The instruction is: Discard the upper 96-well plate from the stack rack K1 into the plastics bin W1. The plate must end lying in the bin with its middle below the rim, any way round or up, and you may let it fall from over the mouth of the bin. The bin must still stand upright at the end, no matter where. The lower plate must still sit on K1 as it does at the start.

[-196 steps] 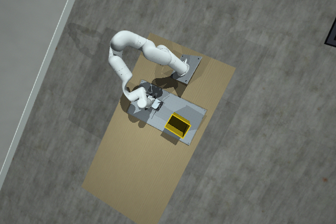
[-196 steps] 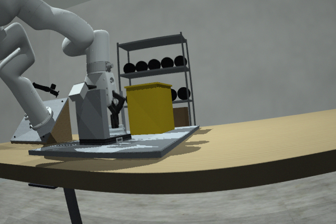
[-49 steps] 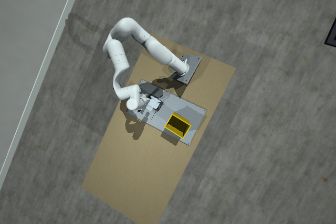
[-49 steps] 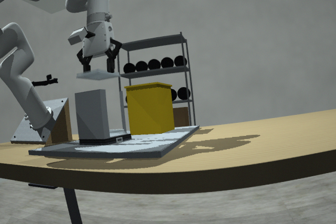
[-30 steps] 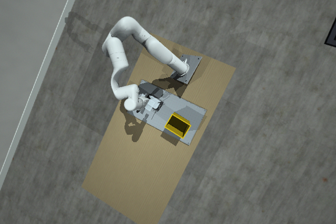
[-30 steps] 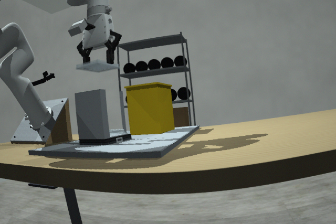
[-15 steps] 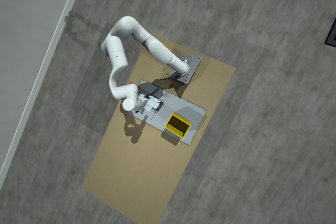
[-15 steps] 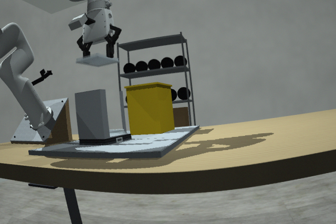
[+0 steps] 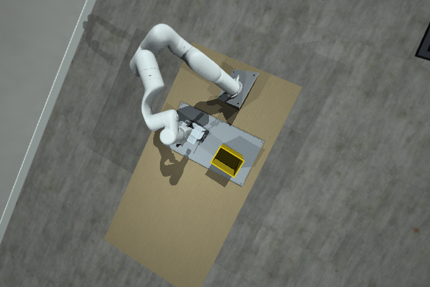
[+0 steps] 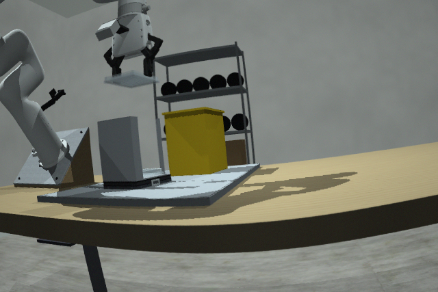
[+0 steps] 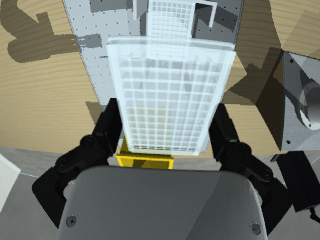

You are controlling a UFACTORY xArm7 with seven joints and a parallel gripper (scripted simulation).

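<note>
Now: the yellow plastics bin W1 290 mm to the left of my hand, 170 mm below it and 80 mm ahead of it. Also, from my hand: grey rack wall (170 mm below, 80 mm to the right, 20 mm behind).
</note>
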